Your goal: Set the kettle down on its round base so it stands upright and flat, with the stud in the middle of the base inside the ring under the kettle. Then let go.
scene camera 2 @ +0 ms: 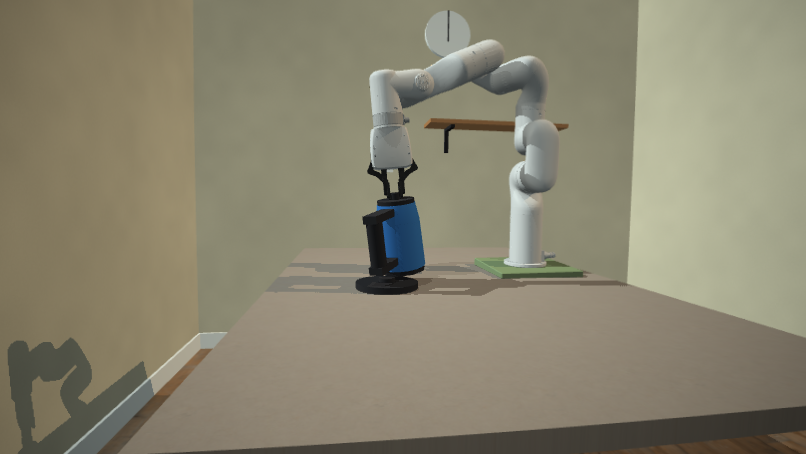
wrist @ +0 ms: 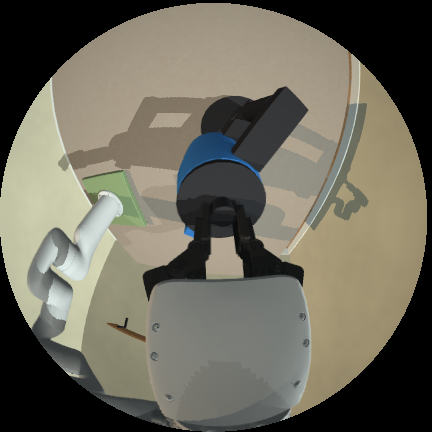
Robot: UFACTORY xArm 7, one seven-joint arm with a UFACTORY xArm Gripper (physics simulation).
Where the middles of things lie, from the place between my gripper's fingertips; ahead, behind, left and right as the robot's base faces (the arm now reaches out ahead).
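The round black base (scene camera 2: 383,285) is 200 mm below my hand, 30 mm ahead of it and 50 mm to the left of it. As for the blue kettle (scene camera 2: 394,236), my hand is 10 mm past it and 20 mm to the right of it, and 90 mm above it. Going by their middles, the kettle is the nearest to my hand of the things named here.
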